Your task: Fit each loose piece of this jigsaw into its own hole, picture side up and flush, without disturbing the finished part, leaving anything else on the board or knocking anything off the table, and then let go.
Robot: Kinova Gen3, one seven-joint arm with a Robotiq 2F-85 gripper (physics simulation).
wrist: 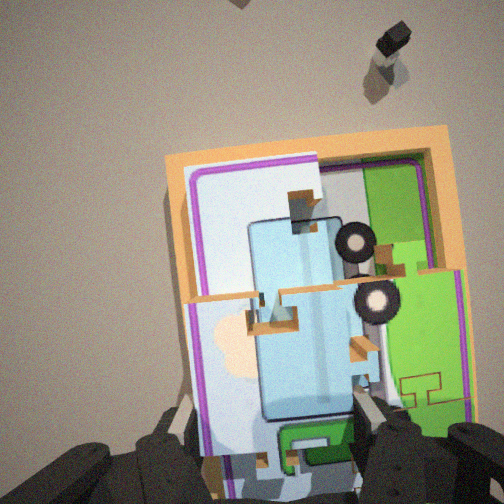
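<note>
The jigsaw board (320,280) has an orange frame and shows a pale blue vehicle with black wheels on green ground. My gripper (272,420) is at the bottom of the wrist view. Its two fingers flank a large piece (280,355) with a light blue body and a purple border, and it looks shut on that piece's left and right edges. The piece hovers over the board's lower left and hides what lies beneath. Another large piece (245,200) lies at the upper left, overlapping the frame's top edge. Green pieces (395,205) sit in the right side.
A small dark block on a grey stem (392,42) stands on the table beyond the board's far right corner. The edge of another small object (240,2) shows at the top of the view.
</note>
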